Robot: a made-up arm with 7 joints. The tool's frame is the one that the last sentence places.
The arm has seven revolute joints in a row. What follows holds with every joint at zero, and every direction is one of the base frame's.
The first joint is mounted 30 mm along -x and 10 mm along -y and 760 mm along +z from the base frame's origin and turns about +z.
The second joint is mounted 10 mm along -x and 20 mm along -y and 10 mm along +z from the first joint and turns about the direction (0, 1, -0.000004).
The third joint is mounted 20 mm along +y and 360 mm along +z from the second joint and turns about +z.
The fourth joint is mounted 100 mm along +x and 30 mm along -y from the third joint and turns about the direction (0, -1, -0.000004).
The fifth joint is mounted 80 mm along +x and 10 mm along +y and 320 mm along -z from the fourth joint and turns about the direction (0, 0.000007, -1).
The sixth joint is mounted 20 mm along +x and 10 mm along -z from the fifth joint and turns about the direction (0, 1, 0.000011).
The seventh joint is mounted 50 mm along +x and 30 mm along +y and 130 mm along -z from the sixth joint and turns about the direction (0, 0.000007, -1).
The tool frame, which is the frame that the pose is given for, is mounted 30 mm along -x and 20 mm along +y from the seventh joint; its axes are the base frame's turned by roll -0.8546, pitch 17.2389 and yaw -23.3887 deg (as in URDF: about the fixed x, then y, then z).
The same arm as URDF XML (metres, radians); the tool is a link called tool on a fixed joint. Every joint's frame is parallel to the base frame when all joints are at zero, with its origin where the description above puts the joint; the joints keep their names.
<robot name="arm">
<joint name="tool_joint" type="fixed"><parent link="link7"/><child link="tool"/><origin xyz="-0.03 0.02 0" rpy="-0.0149 0.3009 -0.4082"/></joint>
<joint name="joint 7" type="continuous"><parent link="link6"/><child link="link7"/><origin xyz="0.05 0.03 -0.13" rpy="0 0 0"/><axis xyz="0 0 -1"/></joint>
<joint name="joint 6" type="continuous"><parent link="link5"/><child link="link6"/><origin xyz="0.02 0 -0.01" rpy="0 0 0"/><axis xyz="0 1 0"/></joint>
<joint name="joint 5" type="continuous"><parent link="link4"/><child link="link5"/><origin xyz="0.08 0.01 -0.32" rpy="0 0 0"/><axis xyz="0 0 -1"/></joint>
<joint name="joint 4" type="continuous"><parent link="link3"/><child link="link4"/><origin xyz="0.1 -0.03 0" rpy="0 0 0"/><axis xyz="0 -1 0"/></joint>
<joint name="joint 3" type="continuous"><parent link="link2"/><child link="link3"/><origin xyz="0 0.02 0.36" rpy="0 0 0"/><axis xyz="0 0 1"/></joint>
<joint name="joint 2" type="continuous"><parent link="link1"/><child link="link2"/><origin xyz="-0.01 -0.02 0.01" rpy="0 0 0"/><axis xyz="0 1 0"/></joint>
<joint name="joint 1" type="continuous"><parent link="base"/><child link="link1"/><origin xyz="-0.03 -0.01 0.76" rpy="0 0 0"/><axis xyz="0 0 1"/></joint>
<link name="base"/>
<link name="link1"/>
<link name="link2"/>
<link name="link3"/>
<link name="link4"/>
<link name="link5"/>
<link name="link6"/>
<link name="link7"/>
<link name="tool"/>
</robot>

